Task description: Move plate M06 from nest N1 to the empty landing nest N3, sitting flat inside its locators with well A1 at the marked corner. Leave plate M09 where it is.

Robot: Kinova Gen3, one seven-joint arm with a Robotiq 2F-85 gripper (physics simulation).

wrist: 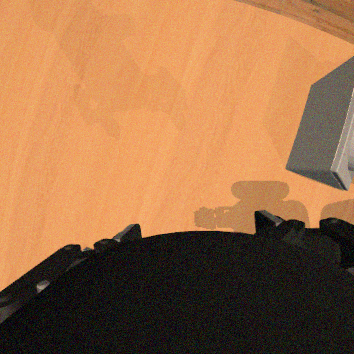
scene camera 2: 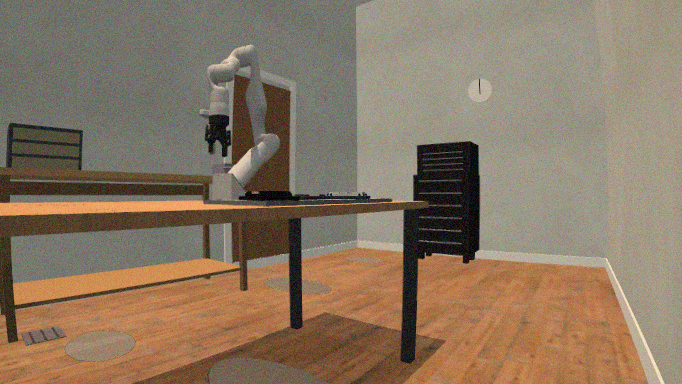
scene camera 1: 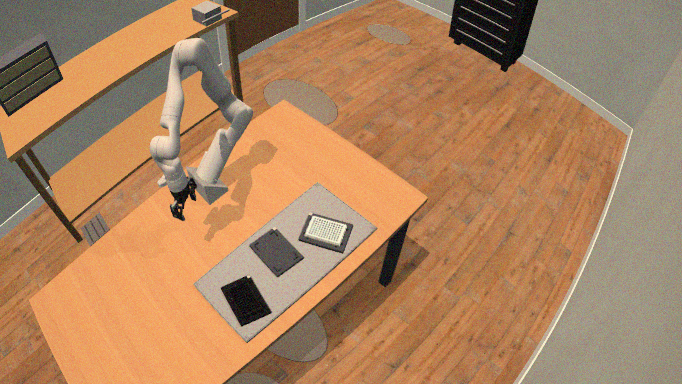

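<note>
My gripper (scene camera 1: 185, 206) (scene camera 2: 218, 153) (wrist: 197, 230) is open and empty, pointing down high above the table beside the arm's base, away from the nests. A black plate (scene camera 1: 246, 301) (scene camera 2: 270, 194) sits in the nest at the mat's left end in scene camera 1. A white well plate (scene camera 1: 326, 230) (scene camera 2: 345, 194) sits in the dark nest (scene camera 1: 322, 245) at the other end. The empty dark nest (scene camera 1: 276, 252) lies between them, with a small pale mark (scene camera 1: 274, 229) at one corner. No labels are readable, so I cannot tell which plate is M06. Neither plate shows in the wrist view.
The nests stand on a grey mat (scene camera 1: 210, 285) on the wooden table (scene camera 1: 125, 300) (scene camera 2: 100, 207) (wrist: 150, 165). The arm's grey base (scene camera 1: 212, 191) (scene camera 2: 225, 186) (wrist: 320, 130) stands near the gripper. A long bench (scene camera 1: 100, 75) (scene camera 2: 125, 175) is behind the table.
</note>
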